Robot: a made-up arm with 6 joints. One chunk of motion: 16 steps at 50 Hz.
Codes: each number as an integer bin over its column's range. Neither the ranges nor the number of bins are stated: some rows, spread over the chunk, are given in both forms.
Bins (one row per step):
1: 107 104 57 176 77 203
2: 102 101 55 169 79 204
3: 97 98 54 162 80 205
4: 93 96 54 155 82 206
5: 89 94 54 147 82 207
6: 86 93 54 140 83 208
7: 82 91 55 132 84 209
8: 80 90 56 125 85 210
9: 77 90 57 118 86 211
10: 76 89 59 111 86 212
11: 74 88 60 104 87 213
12: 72 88 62 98 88 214
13: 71 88 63 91 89 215
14: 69 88 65 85 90 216
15: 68 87 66 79 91 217
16: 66 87 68 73 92 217
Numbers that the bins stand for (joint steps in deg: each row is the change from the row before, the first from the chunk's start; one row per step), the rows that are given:
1: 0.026 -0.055 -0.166 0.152 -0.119 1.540
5: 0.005 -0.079 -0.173 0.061 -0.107 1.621
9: -0.009 -0.088 -0.166 -0.030 -0.098 1.703
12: -0.015 -0.093 -0.154 -0.093 -0.093 1.764
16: -0.022 -0.095 -0.140 -0.171 -0.084 1.825
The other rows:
2: 0.020 -0.062 -0.171 0.130 -0.114 1.560
3: 0.014 -0.069 -0.173 0.108 -0.112 1.580
4: 0.009 -0.074 -0.173 0.086 -0.107 1.601
6: 0.001 -0.081 -0.173 0.039 -0.105 1.642
7: -0.004 -0.086 -0.171 0.014 -0.102 1.662
8: -0.006 -0.088 -0.168 -0.008 -0.100 1.682
10: -0.011 -0.091 -0.161 -0.052 -0.098 1.723
11: -0.013 -0.093 -0.159 -0.074 -0.095 1.744
13: -0.016 -0.093 -0.152 -0.115 -0.091 1.784
14: -0.019 -0.093 -0.147 -0.133 -0.088 1.805
15: -0.020 -0.095 -0.145 -0.152 -0.086 1.825

